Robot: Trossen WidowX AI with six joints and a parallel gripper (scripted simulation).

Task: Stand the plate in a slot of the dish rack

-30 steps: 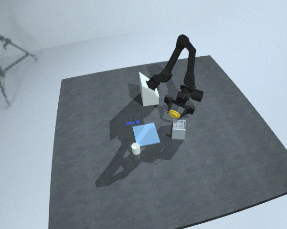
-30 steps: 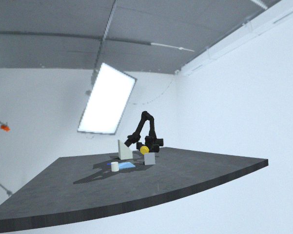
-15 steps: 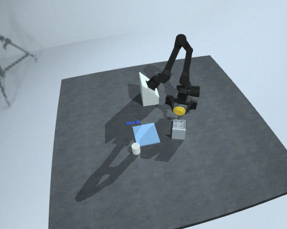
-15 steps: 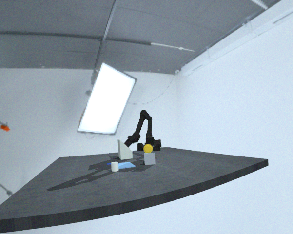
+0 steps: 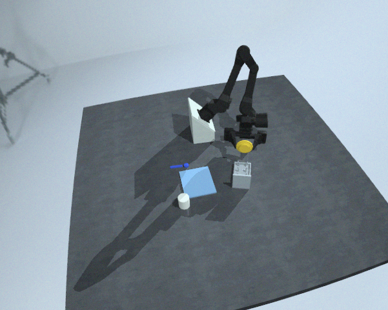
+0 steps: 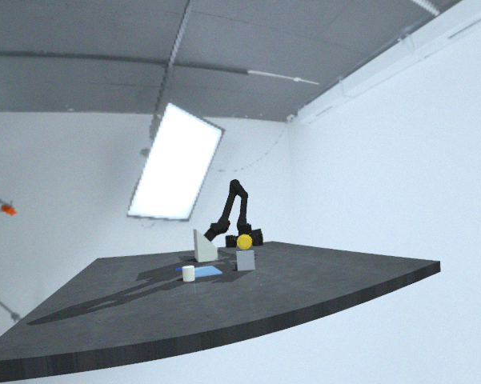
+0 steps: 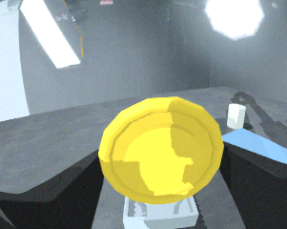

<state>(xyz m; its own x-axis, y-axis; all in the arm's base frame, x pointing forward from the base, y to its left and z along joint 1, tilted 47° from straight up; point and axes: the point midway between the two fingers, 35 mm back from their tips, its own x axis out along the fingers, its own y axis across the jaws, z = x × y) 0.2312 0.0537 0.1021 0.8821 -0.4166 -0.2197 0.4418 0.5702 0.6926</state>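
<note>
Right now my gripper tip is 80 mm above the grey dish rack, 60 mm short of it and 30 mm to the left of it. Also, from my gripper tip: yellow plate 10 mm behind; then light blue mat 220 mm to the right, 100 mm below, 30 mm ahead; then blue spoon 260 mm to the right, 100 mm below, 90 mm behind.
</note>
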